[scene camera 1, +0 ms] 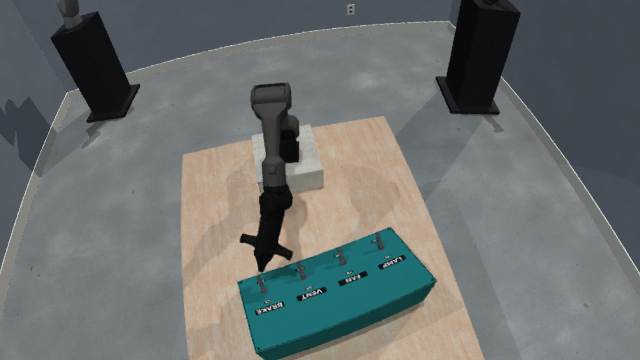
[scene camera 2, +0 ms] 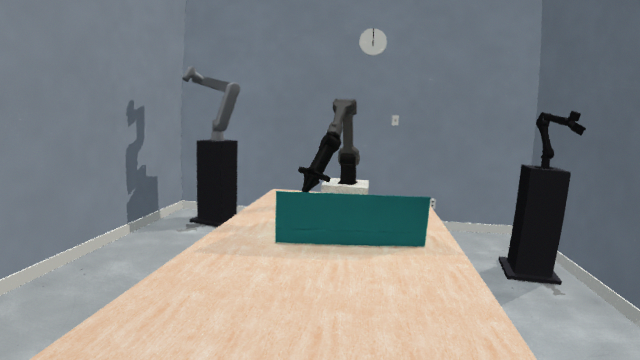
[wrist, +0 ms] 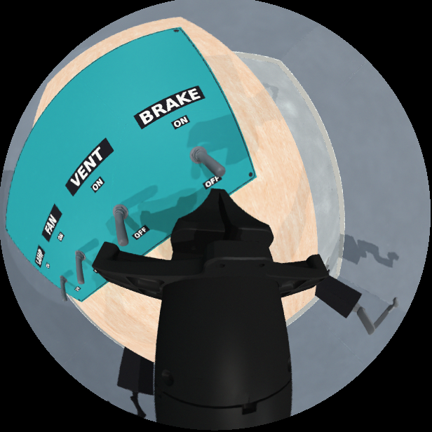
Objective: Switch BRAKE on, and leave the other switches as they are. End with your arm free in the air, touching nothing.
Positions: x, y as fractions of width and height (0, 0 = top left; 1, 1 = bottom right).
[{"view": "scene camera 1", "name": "my gripper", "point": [0.41, 0.75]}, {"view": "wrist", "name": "my gripper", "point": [0.50, 0.46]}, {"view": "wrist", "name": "teal switch box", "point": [0.28, 0.31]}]
